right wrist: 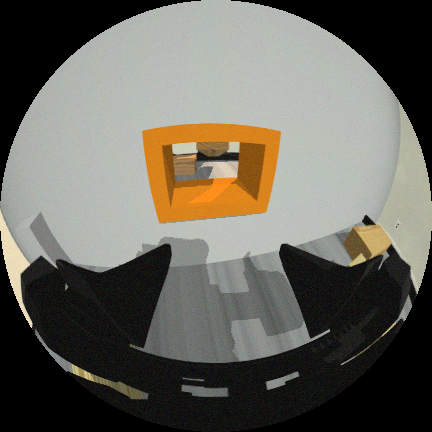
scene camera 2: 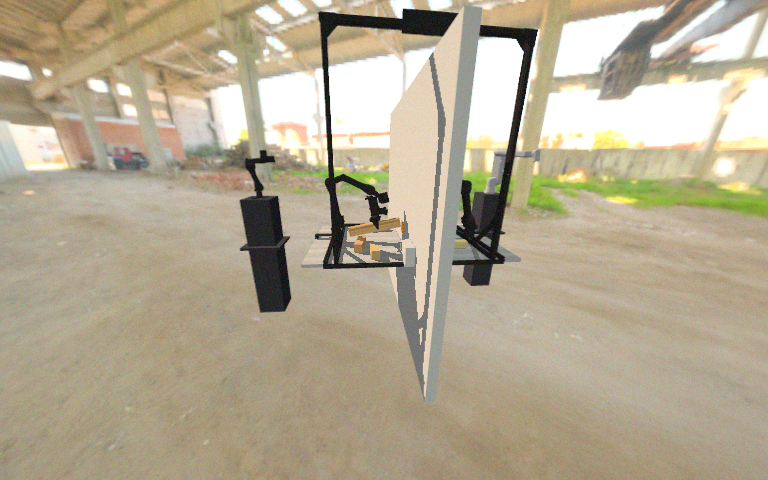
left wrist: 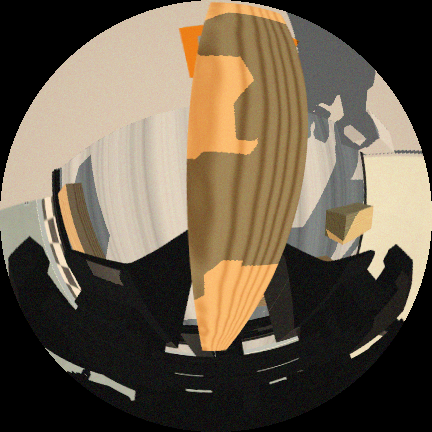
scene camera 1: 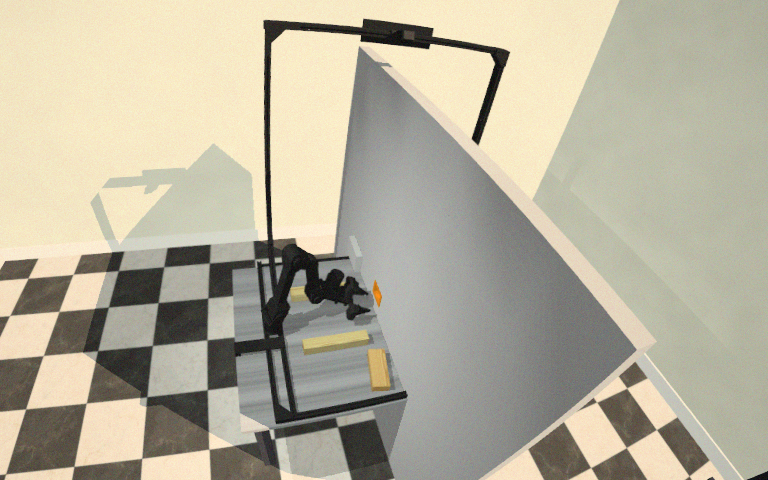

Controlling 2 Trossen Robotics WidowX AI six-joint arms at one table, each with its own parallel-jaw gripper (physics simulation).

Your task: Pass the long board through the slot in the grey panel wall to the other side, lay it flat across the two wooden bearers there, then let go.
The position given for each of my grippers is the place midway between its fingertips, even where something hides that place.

my right gripper: right wrist 227,250; scene camera 1 369,302; not seen in scene camera 2 (hidden by a grey panel wall)
